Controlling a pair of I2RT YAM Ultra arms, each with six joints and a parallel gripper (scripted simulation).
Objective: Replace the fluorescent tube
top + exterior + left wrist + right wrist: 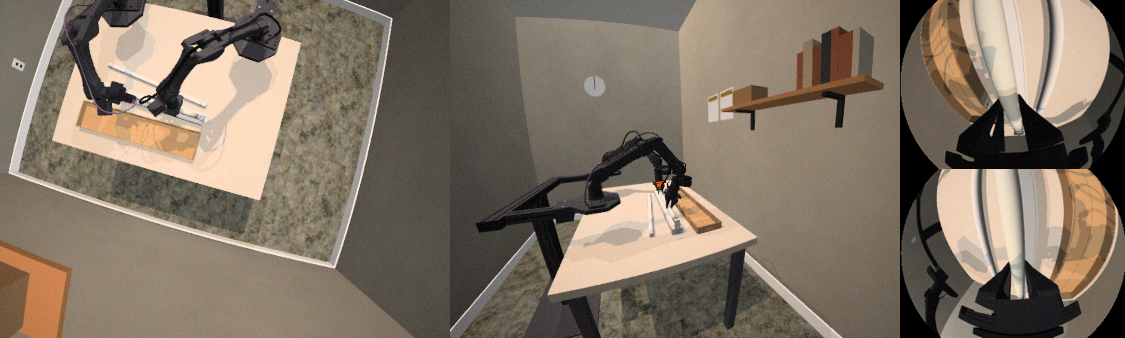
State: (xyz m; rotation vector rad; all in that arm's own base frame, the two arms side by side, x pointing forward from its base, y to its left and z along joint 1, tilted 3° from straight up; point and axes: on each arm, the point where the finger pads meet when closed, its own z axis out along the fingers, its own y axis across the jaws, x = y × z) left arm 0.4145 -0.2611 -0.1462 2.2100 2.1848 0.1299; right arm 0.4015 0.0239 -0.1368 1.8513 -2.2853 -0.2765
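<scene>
My right hand is 1 cm short of the old fluorescent tube and 12 cm to the right of it. Also, from my right hand: carton: 16 cm ahead, 10 cm to the left, 5 cm below; light fixture: 1 cm ahead, 12 cm to the left, 1 cm below; LED tube: 10 cm behind, 13 cm to the left, 5 cm below.
</scene>
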